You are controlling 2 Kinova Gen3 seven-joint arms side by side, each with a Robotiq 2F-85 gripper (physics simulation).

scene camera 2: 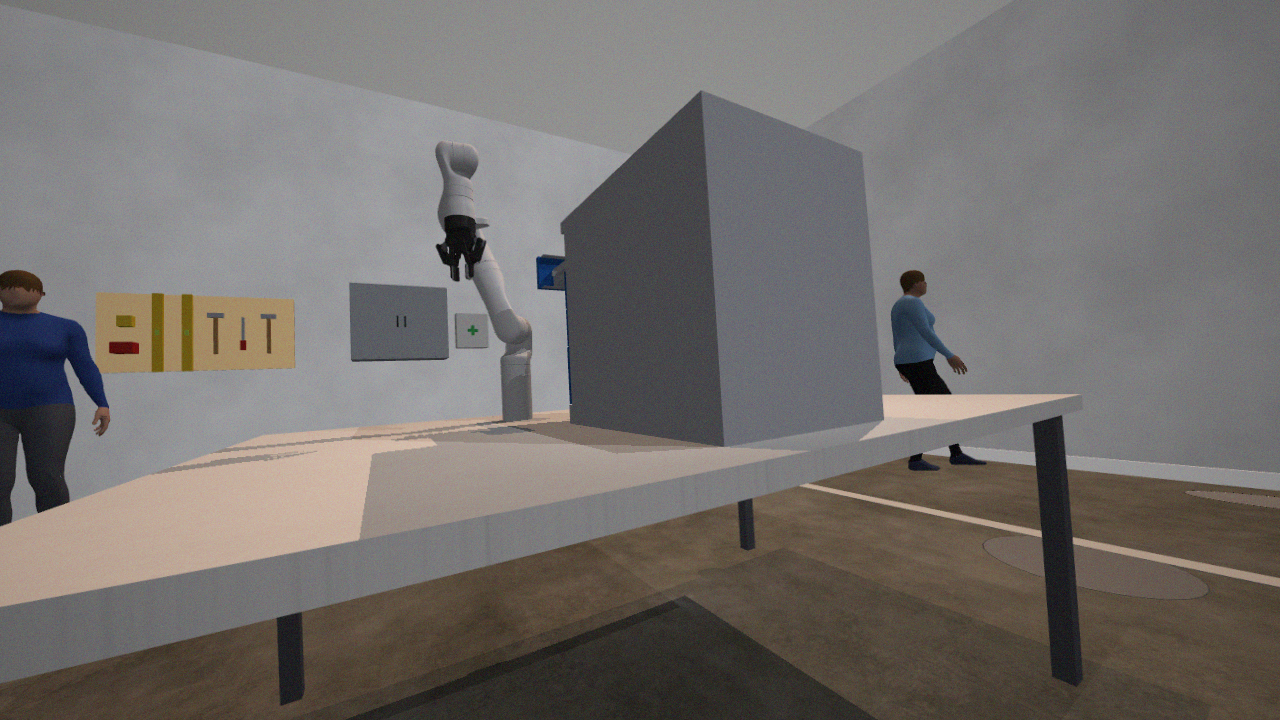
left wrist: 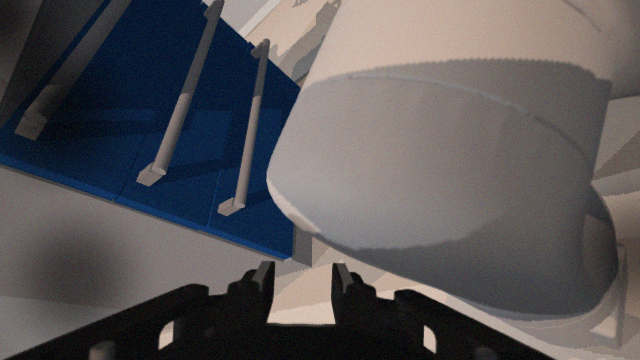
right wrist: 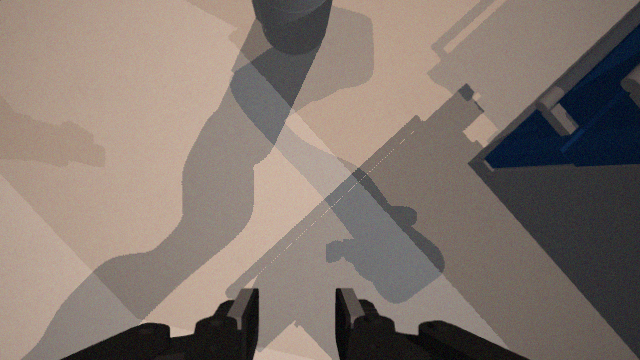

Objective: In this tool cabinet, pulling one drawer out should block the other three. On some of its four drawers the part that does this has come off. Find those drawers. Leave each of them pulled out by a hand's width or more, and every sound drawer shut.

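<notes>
The grey cabinet (scene camera 2: 716, 268) stands on the table, its back and one side towards scene camera 2. A blue drawer (scene camera 2: 549, 273) sticks out near its top; how far is hard to tell. In the left wrist view, blue drawer fronts with three bar handles (left wrist: 82, 62) (left wrist: 184, 97) (left wrist: 253, 125) show at the upper left; the two nearest the middle look flush. My left gripper (left wrist: 303, 279) is open and empty, apart from the handles. My right gripper (scene camera 2: 460, 259) (right wrist: 297, 311) is open and empty above the table, away from the blue front (right wrist: 535, 142) at the right of its view.
A large pale arm link (left wrist: 430, 165) fills much of the left wrist view, beside the drawer fronts. The table (scene camera 2: 501, 483) bears the cabinet and the right arm's base (scene camera 2: 516, 389). One person (scene camera 2: 35, 358) stands at the left, another (scene camera 2: 913, 331) behind the table at the right.
</notes>
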